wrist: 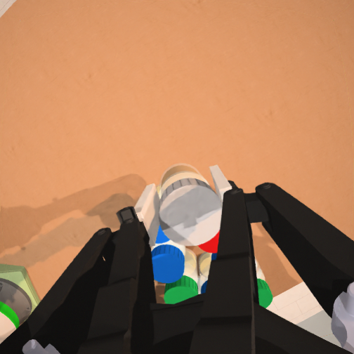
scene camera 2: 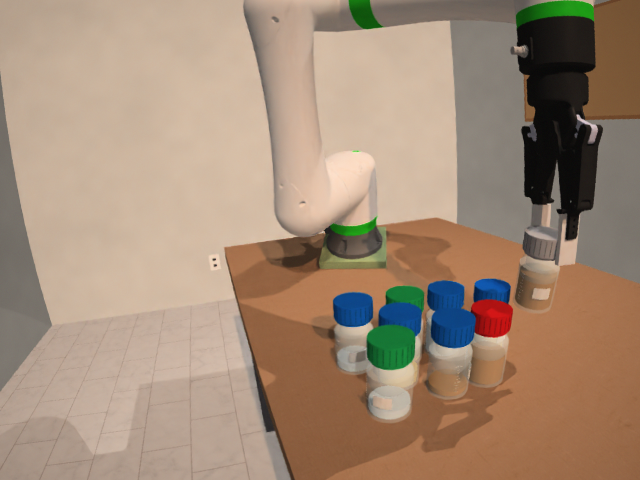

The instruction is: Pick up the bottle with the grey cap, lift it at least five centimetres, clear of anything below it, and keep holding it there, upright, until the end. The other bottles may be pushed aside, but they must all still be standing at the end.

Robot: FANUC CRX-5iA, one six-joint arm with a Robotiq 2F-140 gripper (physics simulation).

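Pixels of known places: gripper, fingertip midpoint: [scene camera 2: 550, 256]; arm's base, origin of the base link: [scene camera 2: 354, 243].
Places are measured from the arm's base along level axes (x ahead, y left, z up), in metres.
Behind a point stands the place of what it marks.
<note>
The bottle with the grey cap [scene camera 2: 537, 281] @(z 0.091, x 0.593, y 0.029 m) [wrist: 190, 212] is upright, raised above the brown table, behind and to the right of the other bottles in the scene view. My gripper [scene camera 2: 552, 241] @(z 0.116, x 0.583, y 0.063 m) [wrist: 185, 188] is shut on it, with the pale pads on both sides of the grey cap. A red-capped bottle [scene camera 2: 487, 356] @(z 0.004, x 0.595, y -0.048 m) [wrist: 210, 243], a front green-capped bottle [scene camera 2: 390, 356] @(z 0.050, x 0.598, y -0.189 m), a rear green-capped bottle [scene camera 2: 404, 299] @(z 0.059, x 0.494, y -0.117 m) and several blue-capped bottles, one at the front [scene camera 2: 450, 356] @(z 0.020, x 0.590, y -0.104 m) and one at the left [scene camera 2: 353, 330] @(z 0.025, x 0.485, y -0.189 m), stand on the table. The rear bottles are partly hidden.
The wooden table [scene camera 2: 578, 403] @(z -0.046, x 0.686, y 0.039 m) [wrist: 175, 75] has its left edge beside the tiled floor [scene camera 2: 165, 387]. The robot's base stands on a green plate [scene camera 2: 353, 261] @(z -0.024, x 0.074, y -0.033 m) [wrist: 25, 277] at the back of the table. A brown board [scene camera 2: 615, 62] is on the right wall.
</note>
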